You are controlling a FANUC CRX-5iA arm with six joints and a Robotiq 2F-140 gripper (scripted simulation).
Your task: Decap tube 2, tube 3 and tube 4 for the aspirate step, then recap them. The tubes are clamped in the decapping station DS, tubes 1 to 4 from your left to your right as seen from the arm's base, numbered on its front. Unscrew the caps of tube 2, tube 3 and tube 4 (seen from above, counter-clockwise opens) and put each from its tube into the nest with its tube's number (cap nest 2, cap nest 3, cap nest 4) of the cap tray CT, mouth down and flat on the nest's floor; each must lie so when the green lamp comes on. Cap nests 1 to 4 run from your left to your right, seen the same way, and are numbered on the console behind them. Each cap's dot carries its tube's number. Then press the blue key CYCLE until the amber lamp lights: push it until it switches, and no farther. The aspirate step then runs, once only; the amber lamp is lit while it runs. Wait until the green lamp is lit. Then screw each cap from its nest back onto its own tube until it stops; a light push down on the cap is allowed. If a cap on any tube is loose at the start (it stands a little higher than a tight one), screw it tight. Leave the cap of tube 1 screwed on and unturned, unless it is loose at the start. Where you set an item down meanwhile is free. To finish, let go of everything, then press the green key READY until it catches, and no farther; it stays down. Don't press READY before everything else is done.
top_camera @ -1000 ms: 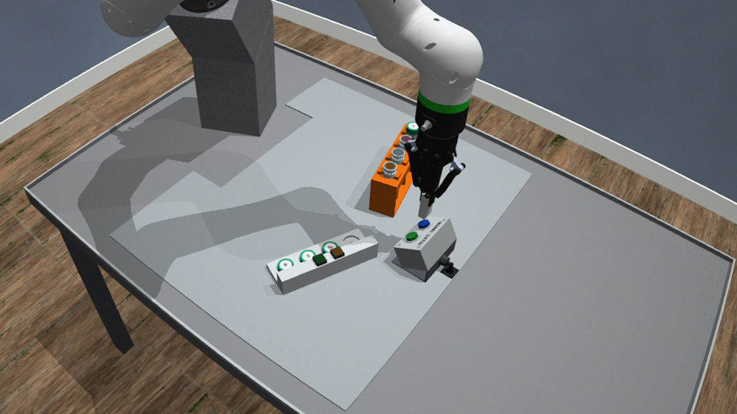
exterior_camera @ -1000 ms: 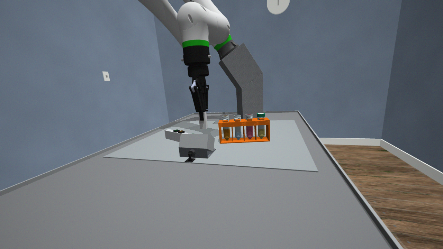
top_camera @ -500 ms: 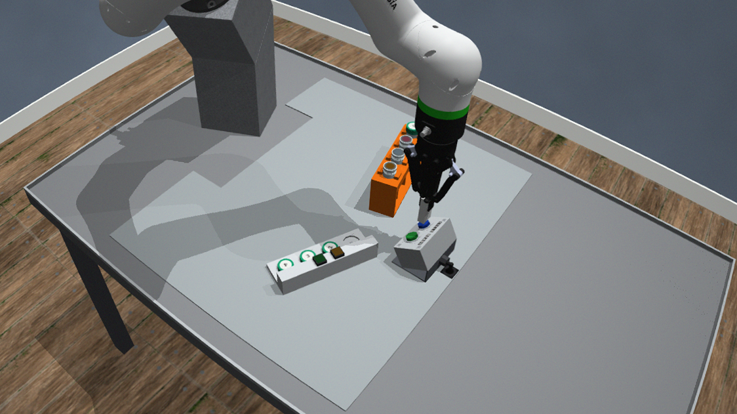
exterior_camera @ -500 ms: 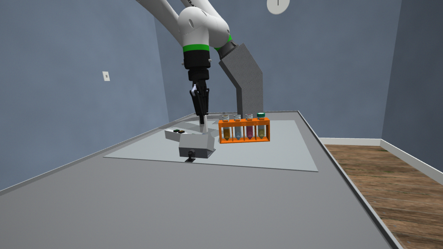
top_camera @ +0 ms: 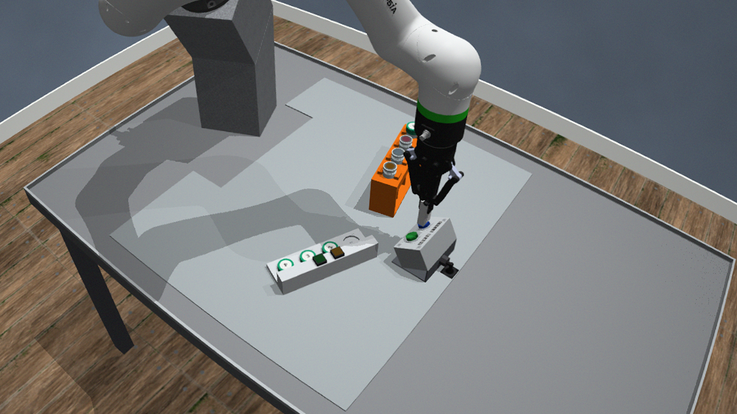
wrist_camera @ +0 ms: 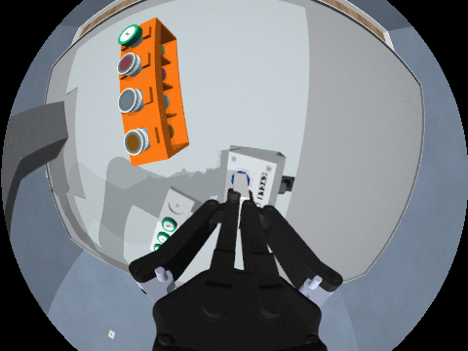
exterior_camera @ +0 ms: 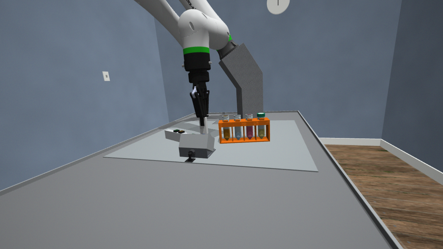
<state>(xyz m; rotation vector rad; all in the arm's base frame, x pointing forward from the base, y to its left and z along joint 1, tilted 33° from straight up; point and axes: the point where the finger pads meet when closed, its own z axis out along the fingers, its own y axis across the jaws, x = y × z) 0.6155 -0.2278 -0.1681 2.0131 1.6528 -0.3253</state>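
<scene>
Now: hand 50 mm above the grey key box, 30 mm to the left of it and 20 mm short of it. Round my hand: tube 110 mm behind, 80 mm to the left, 60 mm below; then blue key 40 mm below; then green key 40 mm to the right, 40 mm below, 10 mm behind.
</scene>
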